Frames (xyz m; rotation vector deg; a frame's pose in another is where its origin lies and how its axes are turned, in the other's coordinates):
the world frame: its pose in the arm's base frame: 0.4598 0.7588 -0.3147 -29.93 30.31 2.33
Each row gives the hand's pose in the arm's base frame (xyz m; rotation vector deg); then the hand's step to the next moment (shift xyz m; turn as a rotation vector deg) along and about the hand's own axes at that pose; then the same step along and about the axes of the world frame.
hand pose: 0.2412 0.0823 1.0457 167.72 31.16 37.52
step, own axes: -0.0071 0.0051 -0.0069 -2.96 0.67 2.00
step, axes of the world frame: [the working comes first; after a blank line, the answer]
step, axes of the arm's base frame: -0.0073 -0.0072 0.0043 -1.43 -1.72 -2.87

-0.0077 -0.0070 -0.0038 0.34 0.08 -3.62
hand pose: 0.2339 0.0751 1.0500 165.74 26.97 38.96
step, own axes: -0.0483 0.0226 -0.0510 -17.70 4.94 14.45
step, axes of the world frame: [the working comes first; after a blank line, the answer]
step, axes of the arm's base frame: -0.0581 -0.0343 0.0299 -7.15 -11.31 -19.17

-0.0617 -0.0339 -0.0220 4.30 0.29 -22.98
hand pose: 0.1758 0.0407 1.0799 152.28 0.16 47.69
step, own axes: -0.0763 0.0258 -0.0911 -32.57 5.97 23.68
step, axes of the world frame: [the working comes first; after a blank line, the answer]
step, axes of the arm's base frame: -0.1161 -0.0020 0.0361 -14.46 -16.93 -34.08

-0.1181 0.0011 -0.0291 5.85 3.59 -40.13
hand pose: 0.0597 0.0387 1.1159 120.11 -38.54 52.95
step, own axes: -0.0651 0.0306 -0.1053 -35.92 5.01 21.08
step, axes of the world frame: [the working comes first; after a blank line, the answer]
step, axes of the arm's base frame: -0.1021 0.0756 0.0113 -16.84 -13.76 -35.87

-0.1011 0.0777 -0.0031 4.37 7.57 -41.03
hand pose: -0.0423 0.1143 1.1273 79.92 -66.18 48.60
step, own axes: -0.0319 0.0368 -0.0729 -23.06 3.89 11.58
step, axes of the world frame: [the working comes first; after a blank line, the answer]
step, axes of the arm's base frame: -0.0361 0.0795 -0.0078 -11.24 -6.88 -22.52

-0.0350 0.0788 0.0158 1.99 6.39 -25.22
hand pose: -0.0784 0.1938 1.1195 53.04 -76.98 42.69
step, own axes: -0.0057 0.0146 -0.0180 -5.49 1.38 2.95
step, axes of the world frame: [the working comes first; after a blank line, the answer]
step, axes of the arm's base frame: -0.0050 0.0231 -0.0037 -3.17 -1.60 -5.31

-0.0047 0.0226 0.0062 0.02 1.62 -6.18
